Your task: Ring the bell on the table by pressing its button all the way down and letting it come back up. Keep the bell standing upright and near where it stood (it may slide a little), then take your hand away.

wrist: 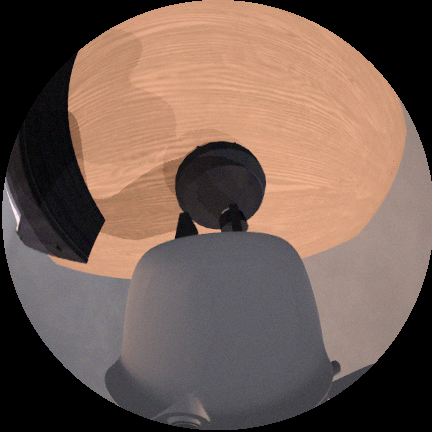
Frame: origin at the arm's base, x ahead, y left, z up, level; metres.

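Where they show: hand, tool point: [211,231].
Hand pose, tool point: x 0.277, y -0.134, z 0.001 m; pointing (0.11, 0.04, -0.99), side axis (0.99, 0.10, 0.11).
Note:
After its pixels a point has its place.
A dark round bell [215,180] @[x 0.285, y -0.121, z -0.028 m] stands upright on the wooden table. Its button [242,219] @[x 0.296, y -0.138, z -0.006 m] is a small dark knob at the bell's lower edge in the view, partly hidden behind a finger; how far down it stands cannot be told. My gripper [209,211] @[x 0.277, y -0.134, z 0.001 m] is open, with its two black fingers apart and nothing held between them. The right finger overlaps the button in the view, and the left finger is beside the bell's lower left edge. Whether a finger touches the button cannot be seen. The grey gripper body hides what lies below.
The pale wooden table [300,90] @[x 0.376, y -0.055, z -0.067 m] extends around the bell, with its edge at the right and lower left. A large dark curved body [47,150] fills the left side. Shadows fall across the table left of the bell.

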